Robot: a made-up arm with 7 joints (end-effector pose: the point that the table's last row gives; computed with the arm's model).
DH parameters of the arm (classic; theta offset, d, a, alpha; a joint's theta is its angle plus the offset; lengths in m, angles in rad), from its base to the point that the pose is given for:
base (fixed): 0 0.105 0 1.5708
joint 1: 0 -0.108 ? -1.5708
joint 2: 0 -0.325 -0.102 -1.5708
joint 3: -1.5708 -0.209 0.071 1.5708
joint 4: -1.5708 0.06 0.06 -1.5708
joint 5: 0 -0.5 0.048 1.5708
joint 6: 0 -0.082 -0.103 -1.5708
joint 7: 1.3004 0 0.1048 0
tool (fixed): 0.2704 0.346 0 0
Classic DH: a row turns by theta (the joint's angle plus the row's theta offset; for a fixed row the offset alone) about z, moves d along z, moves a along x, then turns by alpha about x.
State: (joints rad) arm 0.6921 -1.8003 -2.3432 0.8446 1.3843 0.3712 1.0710
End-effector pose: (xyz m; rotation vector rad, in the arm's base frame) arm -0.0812 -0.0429 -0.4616 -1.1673 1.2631 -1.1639
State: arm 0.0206 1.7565 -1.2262 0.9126 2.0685 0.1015 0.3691
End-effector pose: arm 0.2520 0.0559 -0.4632 1.4935 1.1446 -2.0705
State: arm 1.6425 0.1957 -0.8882 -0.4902 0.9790 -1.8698 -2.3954
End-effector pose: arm 0.4364 0.0014 0.5758 0.1647 -0.3657 -0.0518
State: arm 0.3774 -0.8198 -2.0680 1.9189 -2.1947 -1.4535 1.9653
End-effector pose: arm -0.1234 -0.2431 -0.7036 1.9293 -0.1807 1.1863
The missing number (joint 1, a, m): -0.082
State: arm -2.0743 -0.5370 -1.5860 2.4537 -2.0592 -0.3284 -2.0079
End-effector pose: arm -0.2110 -0.0017 0.7913 1.1098 -2.1375 -0.4438
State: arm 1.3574 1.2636 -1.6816 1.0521 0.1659 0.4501 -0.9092
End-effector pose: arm 0.3176 -0.0197 0.2779 1.2539 -2.8272 -0.4248
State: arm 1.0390 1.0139 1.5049 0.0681 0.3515 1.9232 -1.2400
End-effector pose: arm 0.0383 -0.4690 -0.4010 -1.8419 -1.5769 0.7266
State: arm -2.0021 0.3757 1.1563 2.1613 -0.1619 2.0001 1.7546
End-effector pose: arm -0.4220 -0.6612 -0.3380 1.2999 0.7455 -1.3415
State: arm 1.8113 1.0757 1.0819 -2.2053 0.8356 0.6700 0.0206
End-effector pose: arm 0.0033 0.2424 0.2385 0.3964 -1.0136 1.0864
